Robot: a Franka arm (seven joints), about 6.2 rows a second.
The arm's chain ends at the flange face. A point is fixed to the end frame.
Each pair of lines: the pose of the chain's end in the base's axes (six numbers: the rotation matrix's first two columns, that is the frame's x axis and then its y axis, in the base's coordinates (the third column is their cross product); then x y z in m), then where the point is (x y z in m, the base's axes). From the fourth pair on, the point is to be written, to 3 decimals.
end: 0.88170, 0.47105, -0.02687, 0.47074, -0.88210, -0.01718, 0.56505, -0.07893, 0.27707
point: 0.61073 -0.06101 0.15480
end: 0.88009, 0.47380, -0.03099, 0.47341, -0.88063, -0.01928, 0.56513, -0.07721, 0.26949
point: 0.61019 -0.05916 0.14701
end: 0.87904, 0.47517, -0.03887, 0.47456, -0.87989, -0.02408, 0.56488, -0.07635, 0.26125
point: 0.60878 -0.05818 0.13837
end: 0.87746, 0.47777, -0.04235, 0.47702, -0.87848, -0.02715, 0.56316, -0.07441, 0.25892
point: 0.606 -0.056 0.136
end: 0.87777, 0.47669, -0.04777, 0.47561, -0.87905, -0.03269, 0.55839, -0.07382, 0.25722
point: 0.601 -0.055 0.134
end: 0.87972, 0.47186, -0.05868, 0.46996, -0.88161, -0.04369, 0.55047, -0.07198, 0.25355
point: 0.591 -0.053 0.130
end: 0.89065, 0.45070, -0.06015, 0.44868, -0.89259, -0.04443, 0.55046, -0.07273, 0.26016
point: 0.591 -0.055 0.136
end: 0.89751, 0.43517, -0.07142, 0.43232, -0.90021, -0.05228, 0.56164, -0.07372, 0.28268
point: 0.601 -0.056 0.158
